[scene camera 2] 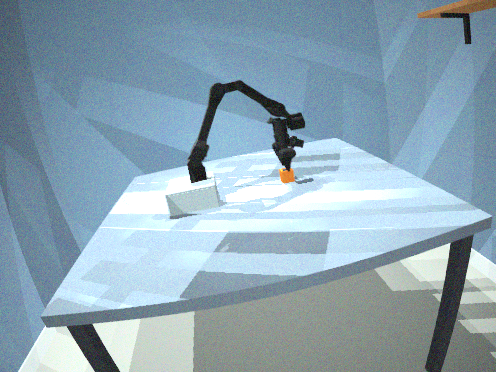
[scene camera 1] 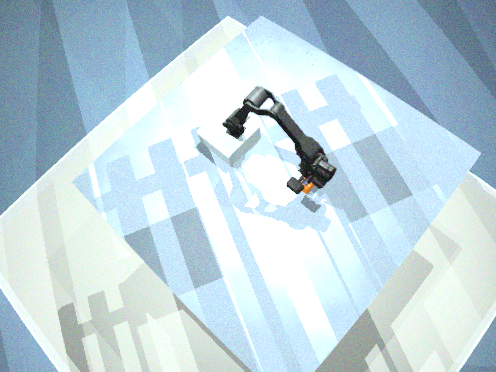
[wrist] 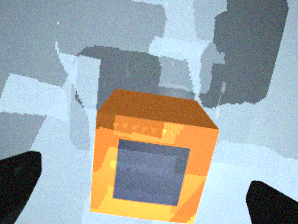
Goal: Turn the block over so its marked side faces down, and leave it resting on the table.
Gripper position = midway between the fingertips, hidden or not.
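Observation:
There is a block (wrist: 151, 151) that I can see. I can also see my gripper (wrist: 147, 177), which is open and holds nothing.

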